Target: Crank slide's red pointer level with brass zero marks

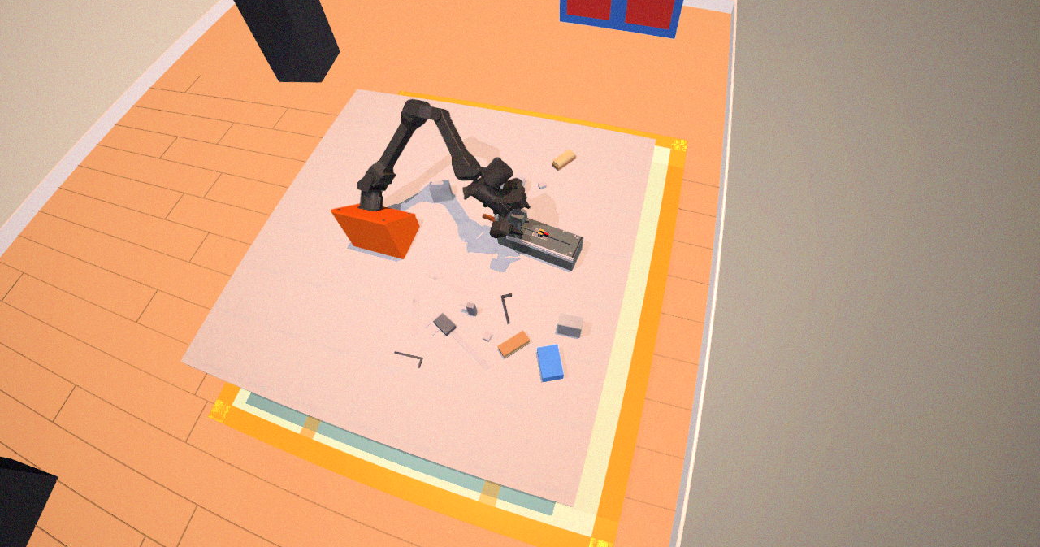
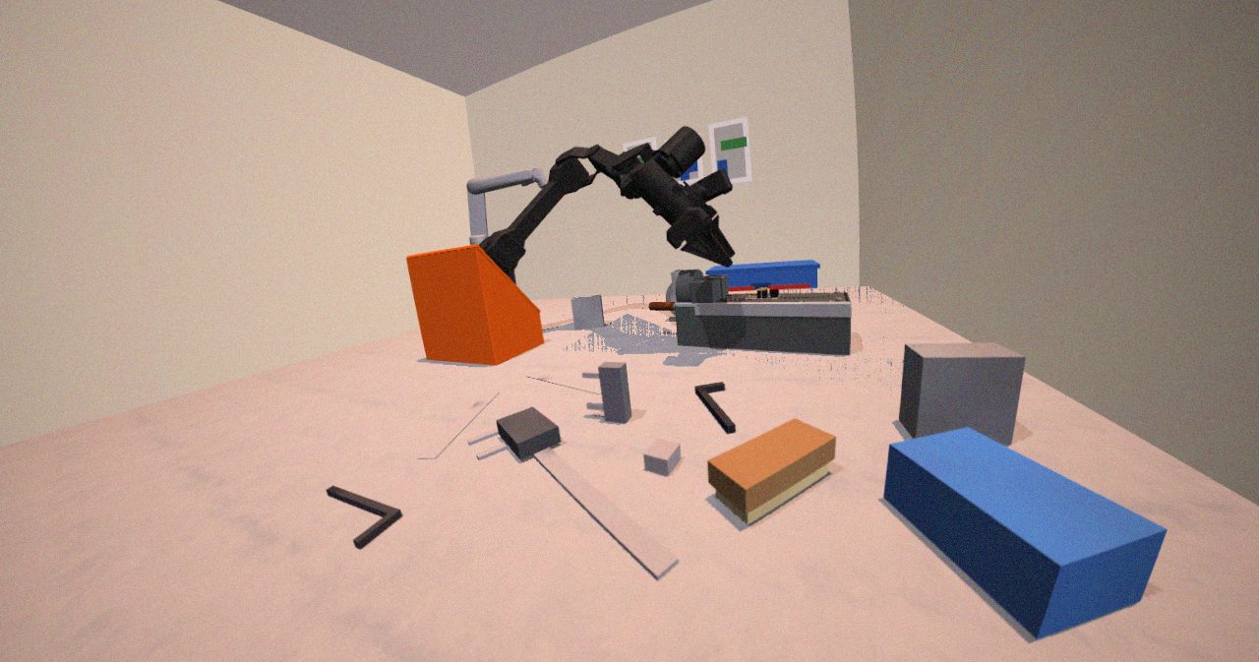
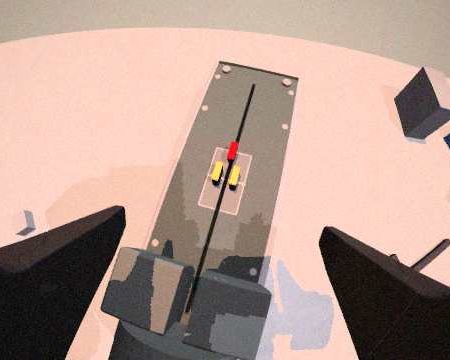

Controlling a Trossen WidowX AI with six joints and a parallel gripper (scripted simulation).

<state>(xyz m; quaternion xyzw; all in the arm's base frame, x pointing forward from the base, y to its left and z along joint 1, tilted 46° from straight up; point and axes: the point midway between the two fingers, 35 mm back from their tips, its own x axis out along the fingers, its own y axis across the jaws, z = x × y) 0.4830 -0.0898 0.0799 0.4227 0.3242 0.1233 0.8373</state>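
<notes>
Right now the crank handle is 130 mm behind my gripper tip, 80 mm below it and 50 mm to the left of it. From my gripper tip the other things lie so: red pointer (60 mm below, 60 mm ahead); then blue block (390 mm to the right, 120 mm below, 120 mm ahead).
</notes>
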